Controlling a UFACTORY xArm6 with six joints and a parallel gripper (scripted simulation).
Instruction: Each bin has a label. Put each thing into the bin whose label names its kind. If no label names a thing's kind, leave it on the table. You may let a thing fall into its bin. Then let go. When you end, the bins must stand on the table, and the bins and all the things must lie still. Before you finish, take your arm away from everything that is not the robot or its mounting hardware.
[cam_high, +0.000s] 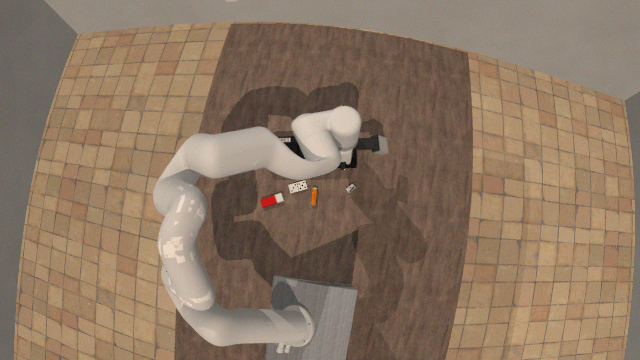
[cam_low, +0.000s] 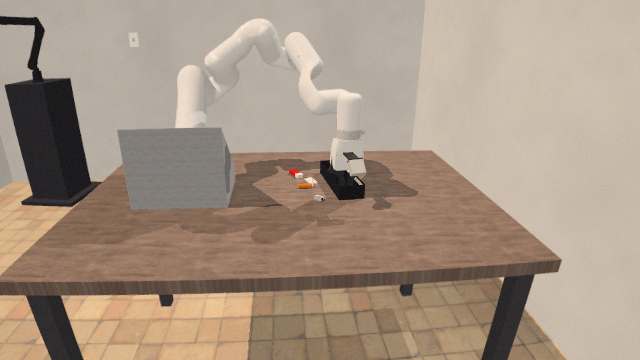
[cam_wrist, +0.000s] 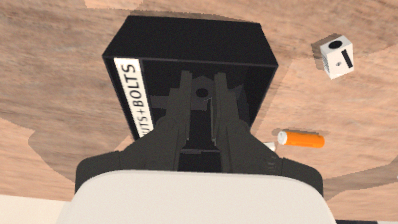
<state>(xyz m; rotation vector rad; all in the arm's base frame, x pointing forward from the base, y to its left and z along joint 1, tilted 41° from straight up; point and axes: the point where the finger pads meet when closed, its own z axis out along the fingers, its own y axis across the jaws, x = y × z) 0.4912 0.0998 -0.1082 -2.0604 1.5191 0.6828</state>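
Now: hand 20 mm above the black nut. Round my hand: white domino 120 mm behind, 100 mm to the left, 30 mm below; then orange battery 130 mm behind, 50 mm to the left, 30 mm below; then eraser 170 mm behind, 150 mm to the left, 30 mm below.
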